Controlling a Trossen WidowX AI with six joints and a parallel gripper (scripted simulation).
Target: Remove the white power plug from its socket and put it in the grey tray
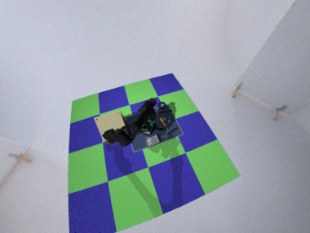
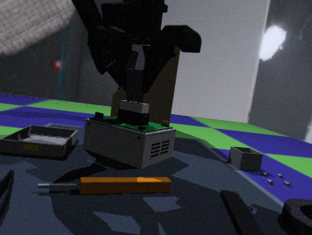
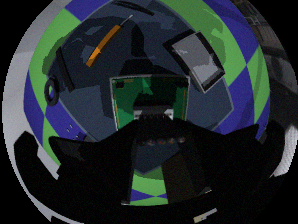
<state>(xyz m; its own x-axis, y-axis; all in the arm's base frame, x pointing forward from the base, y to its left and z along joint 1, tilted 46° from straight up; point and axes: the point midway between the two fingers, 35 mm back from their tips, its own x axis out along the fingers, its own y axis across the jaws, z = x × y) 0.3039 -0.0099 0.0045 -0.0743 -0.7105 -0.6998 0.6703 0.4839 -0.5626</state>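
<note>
My gripper tip is 20 mm above the white power plug. Round my gripper tip: black bar 220 mm ahead, 90 mm to the left, 100 mm below; dark mat 50 mm ahead, 100 mm below.
</note>
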